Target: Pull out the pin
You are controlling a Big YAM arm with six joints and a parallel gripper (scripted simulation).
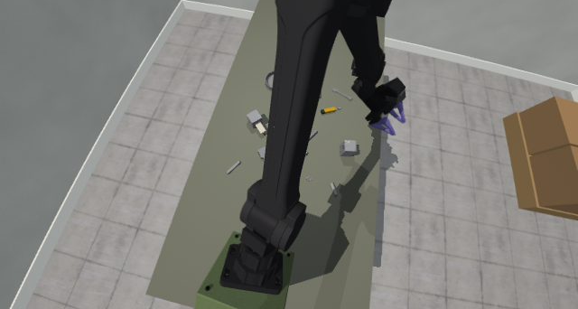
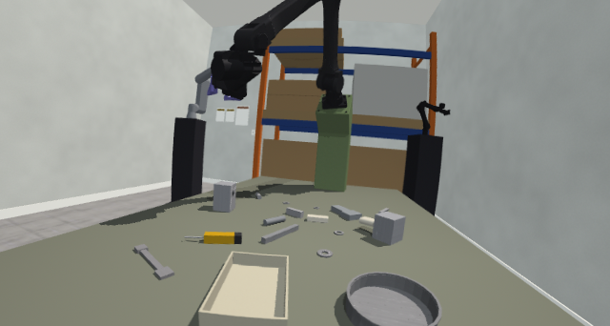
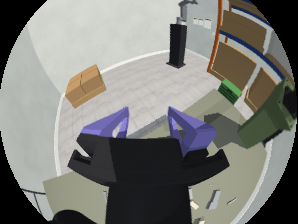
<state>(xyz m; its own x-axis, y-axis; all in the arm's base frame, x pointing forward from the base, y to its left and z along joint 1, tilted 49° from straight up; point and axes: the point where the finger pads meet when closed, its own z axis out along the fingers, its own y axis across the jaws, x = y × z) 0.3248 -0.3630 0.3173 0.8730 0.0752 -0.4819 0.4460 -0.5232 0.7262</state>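
Now: hand 14 cm short of the cream pin, 48 cm to the right of it and 32 cm above it. The rest, counted from my hand: cream tray 40 cm ahead, 23 cm to the left, 34 cm below; cream piece 6 cm ahead, 34 cm to the left, 34 cm below; round grey dish 42 cm ahead, 41 cm to the left, 34 cm below.
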